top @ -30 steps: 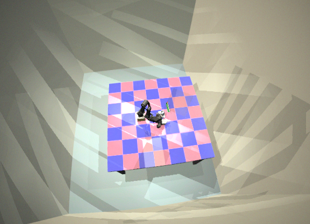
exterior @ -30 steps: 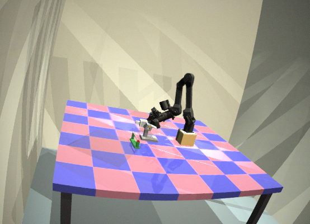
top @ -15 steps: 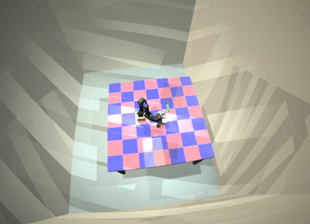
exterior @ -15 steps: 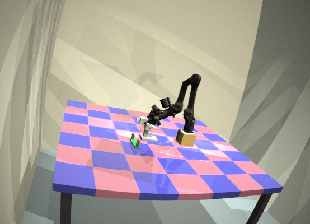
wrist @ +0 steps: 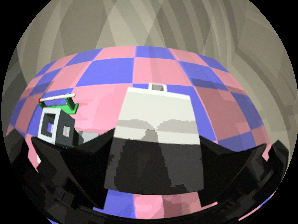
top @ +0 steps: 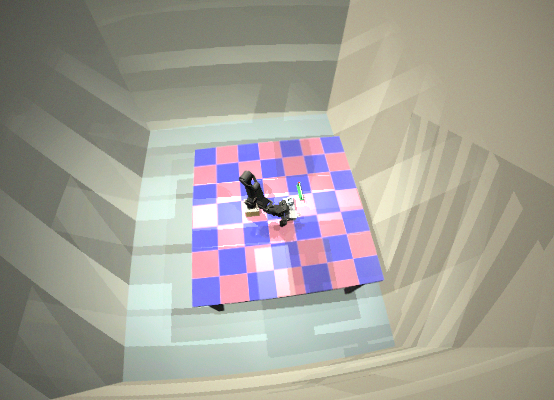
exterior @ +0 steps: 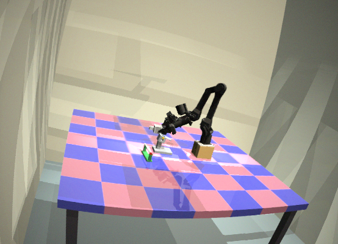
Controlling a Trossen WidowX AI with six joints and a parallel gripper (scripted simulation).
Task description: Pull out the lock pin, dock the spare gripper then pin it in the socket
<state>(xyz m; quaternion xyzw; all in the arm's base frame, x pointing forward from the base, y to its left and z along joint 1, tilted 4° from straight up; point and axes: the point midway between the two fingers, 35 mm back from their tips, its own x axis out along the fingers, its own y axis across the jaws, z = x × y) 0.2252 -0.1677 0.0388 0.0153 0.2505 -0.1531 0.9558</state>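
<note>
The grey mount is 130 mm to the left of my gripper tip, 40 mm below it and 20 mm ahead of it. From my gripper tip the other things lie so: spare gripper (10 mm above); green bar-shaped piece (210 mm to the left, 150 mm ahead, 70 mm below).
</note>
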